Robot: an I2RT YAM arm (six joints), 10 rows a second.
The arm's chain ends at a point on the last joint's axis. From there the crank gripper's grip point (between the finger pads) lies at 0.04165 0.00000 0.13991 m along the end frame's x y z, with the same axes.
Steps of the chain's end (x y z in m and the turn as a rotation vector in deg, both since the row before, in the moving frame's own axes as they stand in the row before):
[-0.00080, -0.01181, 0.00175, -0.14, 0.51, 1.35]
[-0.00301, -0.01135, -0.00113, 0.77, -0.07, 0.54]
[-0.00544, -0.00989, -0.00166, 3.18, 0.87, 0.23]
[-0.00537, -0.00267, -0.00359, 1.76, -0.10, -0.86]
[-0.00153, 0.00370, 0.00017, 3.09, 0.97, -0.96]
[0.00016, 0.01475, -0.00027, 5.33, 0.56, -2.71]
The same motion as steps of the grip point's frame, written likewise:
[0.00043, -0.01047, 0.00137, -0.14, 0.51, 1.35]
[-0.00317, -0.01284, -0.00109, 0.77, -0.07, 0.54]
[-0.00331, -0.01746, -0.00252, 3.18, 0.87, 0.23]
[-0.00565, -0.00759, -0.00359, 1.76, -0.10, -0.86]
[0.00076, -0.00454, -0.00078, 3.09, 0.97, -0.96]
[0.00117, -0.00022, -0.00138, 5.33, 0.56, -2.71]

